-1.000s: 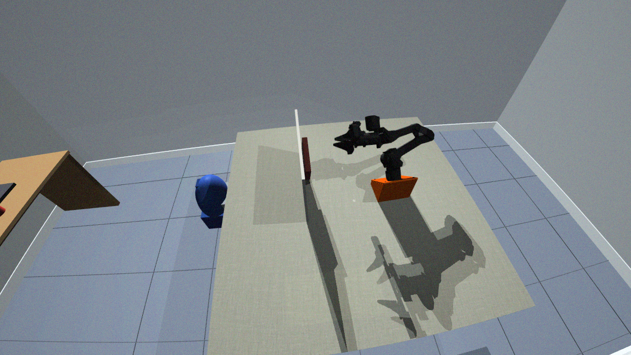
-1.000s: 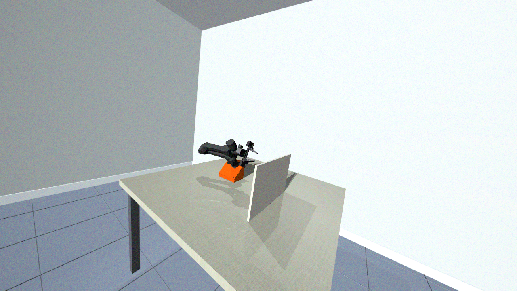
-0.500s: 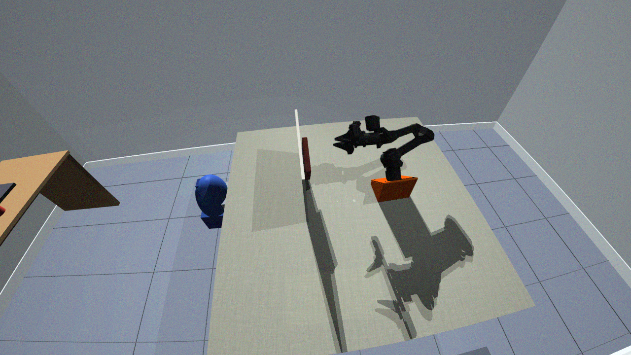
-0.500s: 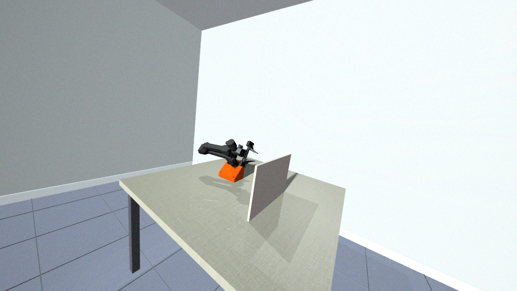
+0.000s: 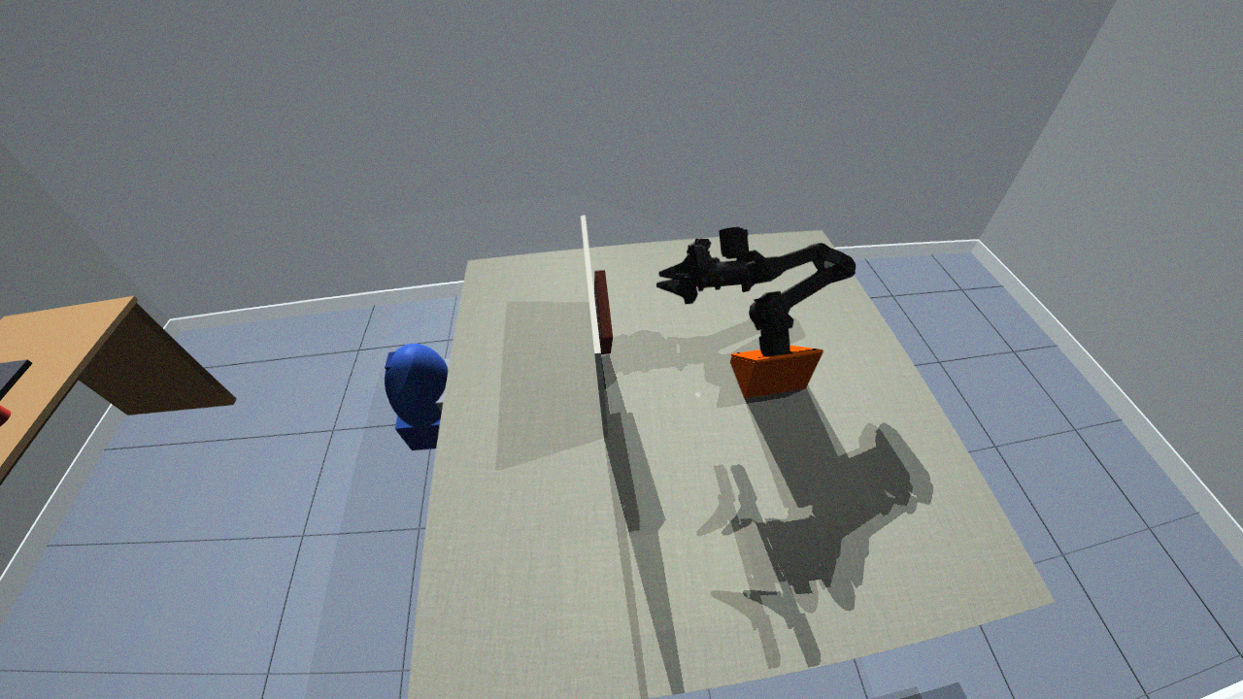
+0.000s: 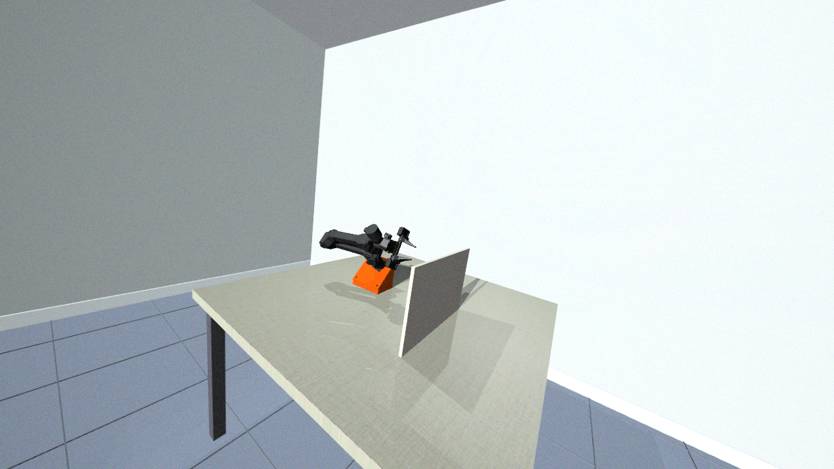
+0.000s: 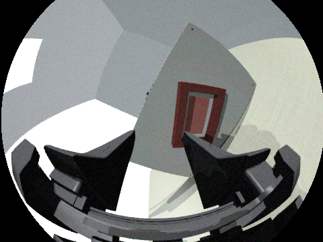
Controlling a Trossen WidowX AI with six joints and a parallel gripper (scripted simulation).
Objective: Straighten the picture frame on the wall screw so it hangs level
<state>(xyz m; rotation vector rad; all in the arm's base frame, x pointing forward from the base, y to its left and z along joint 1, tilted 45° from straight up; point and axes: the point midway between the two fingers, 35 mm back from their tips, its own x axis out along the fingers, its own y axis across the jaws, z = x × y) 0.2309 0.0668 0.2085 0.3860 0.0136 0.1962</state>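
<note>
Right now the dark red picture frame is 140 mm ahead of my gripper tip and 110 mm below it. Also, from my gripper tip: white wall panel 150 mm ahead, 10 mm to the left, 120 mm below.
</note>
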